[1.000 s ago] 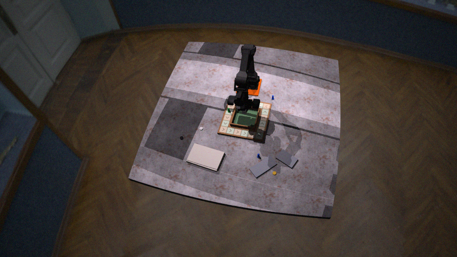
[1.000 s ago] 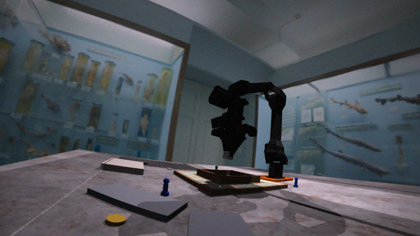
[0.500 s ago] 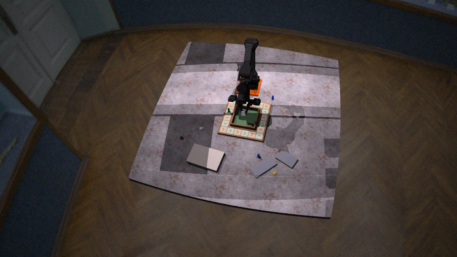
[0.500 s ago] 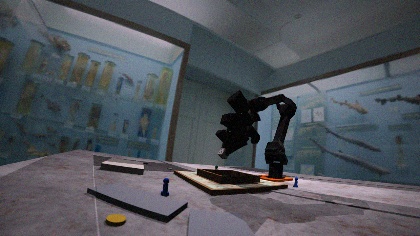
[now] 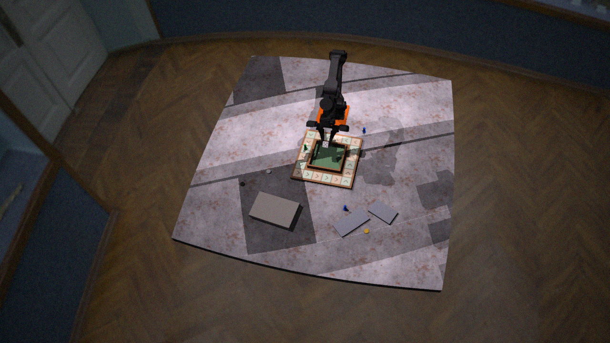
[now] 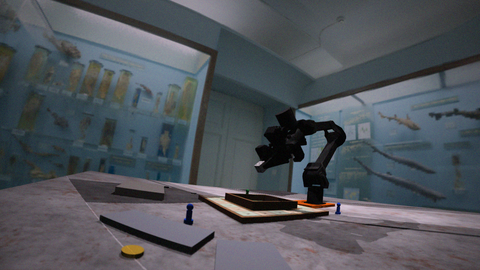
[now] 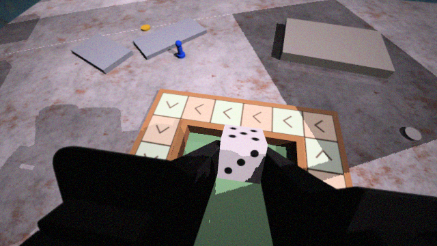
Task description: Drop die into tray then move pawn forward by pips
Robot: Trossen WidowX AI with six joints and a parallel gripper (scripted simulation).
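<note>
Right now my gripper tip is 40 mm past the green pawn, 110 mm to the left of it and 90 mm above it. Also, from my gripper tip: white die right at my gripper tip; beige slab 300 mm ahead, 190 mm to the right, 110 mm below; white disc 100 mm ahead, 260 mm to the right, 120 mm below.
</note>
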